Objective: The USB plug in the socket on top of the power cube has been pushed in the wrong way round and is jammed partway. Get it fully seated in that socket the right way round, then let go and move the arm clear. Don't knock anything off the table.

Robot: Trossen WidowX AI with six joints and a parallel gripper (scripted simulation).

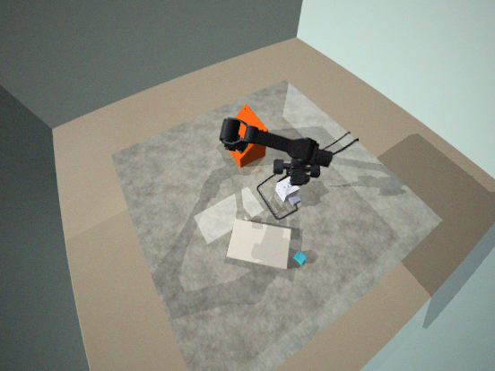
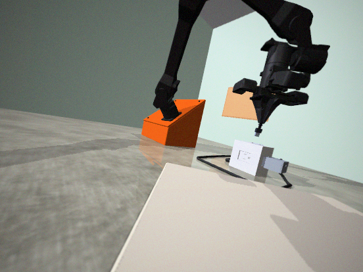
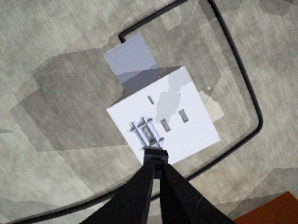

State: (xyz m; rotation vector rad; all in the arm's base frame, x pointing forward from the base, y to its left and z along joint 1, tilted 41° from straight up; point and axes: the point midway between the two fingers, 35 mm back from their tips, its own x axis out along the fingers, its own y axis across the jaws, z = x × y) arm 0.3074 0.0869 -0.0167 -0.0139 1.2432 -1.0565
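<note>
Right now the USB plug is 2 cm below my gripper tip. The rest, counted from my gripper tip: teal cube 28 cm ahead, 16 cm to the right, 12 cm below; then flat beige box 13 cm ahead, 27 cm to the right, 12 cm below.
</note>
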